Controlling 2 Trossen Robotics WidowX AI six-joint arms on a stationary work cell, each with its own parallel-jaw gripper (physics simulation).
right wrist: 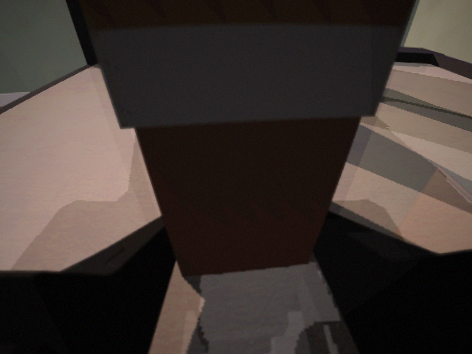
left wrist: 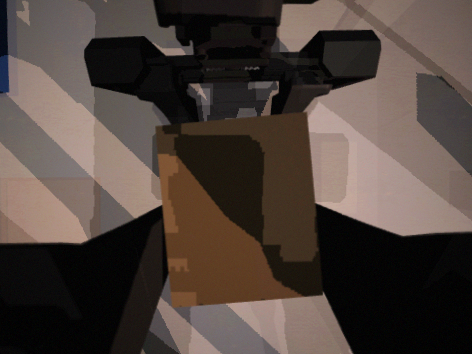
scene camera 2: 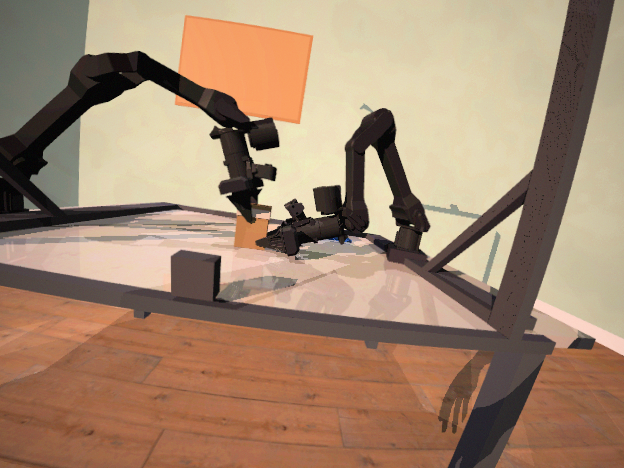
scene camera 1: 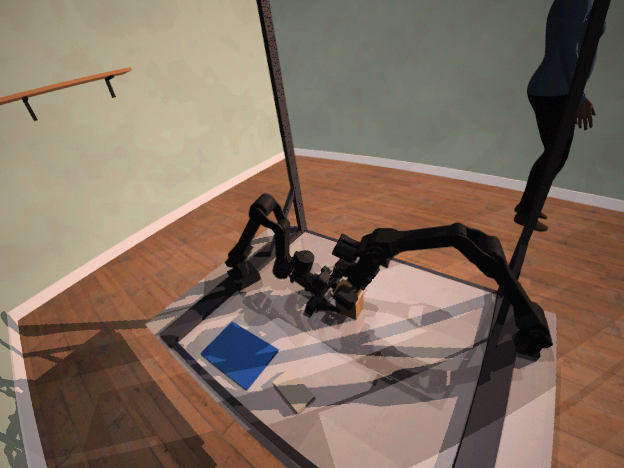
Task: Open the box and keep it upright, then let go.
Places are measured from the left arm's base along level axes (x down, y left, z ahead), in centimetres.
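Pixels of known places: left gripper, fingertip midpoint: (right wrist: pixel 238 101) (left wrist: pixel 238 201) (scene camera 2: pixel 253 219); right gripper, fingertip midpoint: (right wrist: pixel 242 216) (scene camera 2: pixel 257 240); left arm's base at its link origin: (scene camera 2: pixel 0 210) (scene camera 1: pixel 526 345); right arm's base at its link origin: (scene camera 2: pixel 406 248) (scene camera 1: pixel 242 271).
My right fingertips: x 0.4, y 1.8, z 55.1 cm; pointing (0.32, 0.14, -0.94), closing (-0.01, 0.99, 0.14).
Ahead of a thing's pixels: the offset from my right fingertips to its top centre.
The orange-brown box body {dx -7.3, dy +0.1, dz -1.6 cm} (scene camera 1: pixel 359 306) (scene camera 2: pixel 251 235) (right wrist: pixel 250 200) stands upright on the table. Its lid {dx -8.8, dy +0.0, dz -1.5 cm} (scene camera 2: pixel 261 213) (left wrist: pixel 220 200) (right wrist: pixel 245 75), brown with a pale band, sits level above the body, with a tall stretch of body showing beneath it in the right wrist view. No gap shows between them; the inside is hidden. My left gripper (scene camera 1: pixel 347 298) (scene camera 2: pixel 250 215) (left wrist: pixel 238 201) points down and is shut on the lid's sides. My right gripper (scene camera 1: pixel 320 303) (scene camera 2: pixel 263 243) (right wrist: pixel 242 216) comes in low from the side and is shut on the box body.
A blue square panel {dx +0.7, dy +28.5, dz +24.2 cm} (scene camera 1: pixel 239 355) and a small pale tile {dx +0.0, dy +31.5, dz +2.5 cm} (scene camera 1: pixel 294 392) lie toward the near left in scene camera 1. A dark block {dx -4.2, dy -29.5, dz -6.9 cm} (scene camera 2: pixel 195 276) stands at the near table edge in scene camera 2. Dark frame posts (scene camera 1: pixel 282 115) (scene camera 2: pixel 559 166) rise around the table.
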